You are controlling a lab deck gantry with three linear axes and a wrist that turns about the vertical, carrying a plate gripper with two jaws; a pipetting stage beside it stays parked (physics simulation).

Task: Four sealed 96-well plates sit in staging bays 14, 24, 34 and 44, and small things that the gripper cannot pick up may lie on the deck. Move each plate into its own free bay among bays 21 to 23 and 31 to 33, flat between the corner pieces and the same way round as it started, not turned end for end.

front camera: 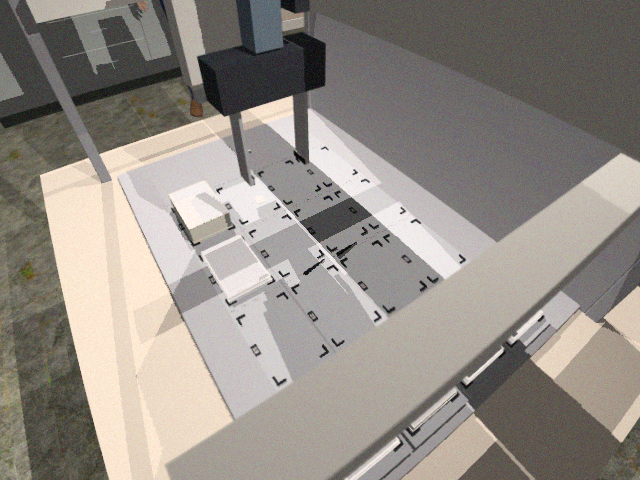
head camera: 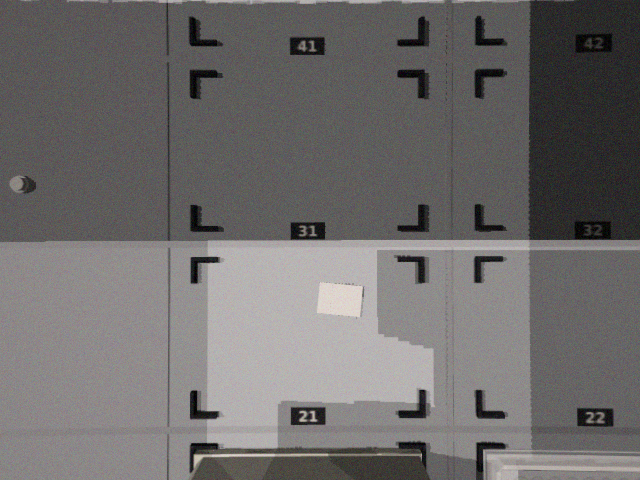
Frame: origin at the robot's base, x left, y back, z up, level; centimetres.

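Seen in the pictures: gripper, fingertip midpoint: (front camera: 275,169); robot's base, link origin: (front camera: 173,209).
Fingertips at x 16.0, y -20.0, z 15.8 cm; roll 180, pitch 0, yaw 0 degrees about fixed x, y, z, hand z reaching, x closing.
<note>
Pixels of each thing's top centre, then the offset from my fingertips to it. "pt": a spot on its surface instead.
- bay 14, surface spot: (front camera: 374,459) pt dx -11.6, dy -41.6, dz -12.9 cm
- bay 24, surface spot: (front camera: 434,410) pt dx -1.3, dy -41.8, dz -12.9 cm
- bay 34, surface spot: (front camera: 484,365) pt dx +9.2, dy -41.7, dz -12.9 cm
- bay 44, surface spot: (front camera: 527,327) pt dx +20.1, dy -41.8, dz -13.2 cm
- Bay 31, surface spot: (head camera: 308,149) pt dx +9.8, dy +13.6, dz -15.7 cm
- bay 21, surface spot: (head camera: 289,356) pt dx -2.2, dy +14.7, dz -15.8 cm
- Bay 32, surface spot: (head camera: 584,155) pt dx +9.4, dy -2.3, dz -15.8 cm
- bay 22, surface spot: (head camera: 584,335) pt dx -1.0, dy -2.3, dz -15.7 cm
- small pale rectangular piece, top centre: (head camera: 339,299) (front camera: 259,199) dx +1.1, dy +11.8, dz -15.7 cm
- tall cream block, top centre: (front camera: 197,203) dx -11.7, dy +13.6, dz -11.6 cm
- low white tray, top centre: (front camera: 234,263) dx -11.7, dy -2.8, dz -14.3 cm
Thin pale edges of the four sealed plates show past the front beam in the front view: bay 14 (front camera: 374,459), bay 24 (front camera: 434,410), bay 34 (front camera: 484,365) and bay 44 (front camera: 527,327). The rest of them is hidden. My gripper (front camera: 277,172) is open, with nothing between its two long jaws, above the deck around bays 21 and 31; it does not show in the head view. Bay 31 (head camera: 308,149) and bay 21 (head camera: 289,356) hold no plate. Bay 32 (head camera: 584,155) and bay 22 (head camera: 584,335) show in part in the head view, without a plate.
A small pale rectangular piece (head camera: 340,299) (front camera: 261,198) lies in bay 21. Two dark slender things (front camera: 313,267) (front camera: 346,249) lie near bays 22, 23, 32 and 33. A tall cream block (front camera: 199,209) (head camera: 310,466) stands in bay 11, a low white tray (front camera: 237,268) beside it in bay 12.
</note>
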